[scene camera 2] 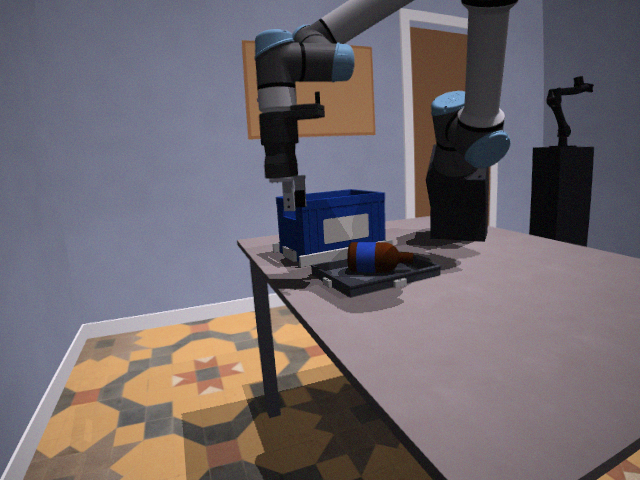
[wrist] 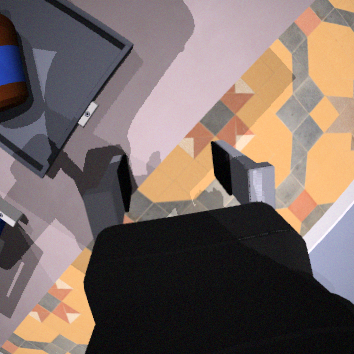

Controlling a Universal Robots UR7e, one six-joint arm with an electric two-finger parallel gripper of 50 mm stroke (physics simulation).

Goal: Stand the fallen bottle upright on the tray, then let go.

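Frame: origin at the arm's base, x ahead, y left, z up, level; centimetres.
Seen in the pictures: gripper, fingertip midpoint: [scene camera 2: 295,208] [wrist: 170,164]; arm's base, link origin: [scene camera 2: 457,160].
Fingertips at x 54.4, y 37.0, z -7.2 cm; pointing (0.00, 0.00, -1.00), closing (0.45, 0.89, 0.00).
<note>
Pixels of each thing's middle, then the offset from my fingertips to it. Level surfaces: height alone.
- brown bottle, body centre: [scene camera 2: 380,257] dx -20.5, dy -10.4, dz -14.6 cm
- dark tray, body centre: [wrist: 8,57] [scene camera 2: 374,270] dx -18.8, dy -9.9, dz -17.6 cm
- blue crate, body centre: [scene camera 2: 330,223] dx -12.7, dy -37.3, dz -10.1 cm
- table, surface height: dz -18.8 cm
A brown bottle [scene camera 2: 383,257] [wrist: 11,95] with a blue label lies on its side on the dark tray [scene camera 2: 356,289] [wrist: 70,120]. In the scene view its neck points right and its base left. In the wrist view part of the bottle shows at the upper left edge. My gripper [scene camera 2: 294,209] [wrist: 170,164] is open and empty, pointing down. It hangs above and to the left of the tray in the scene view, apart from the bottle. In the wrist view the tabletop edge and the tiled floor show beneath the fingers.
A blue crate [scene camera 2: 315,228] stands on the table [scene camera 2: 491,335] behind the tray, close to my gripper in the scene view. White brackets [scene camera 2: 399,282] [wrist: 88,114] sit at the tray's edge. A second small black arm [scene camera 2: 560,116] stands on a pedestal [scene camera 2: 560,196] at the right back.
</note>
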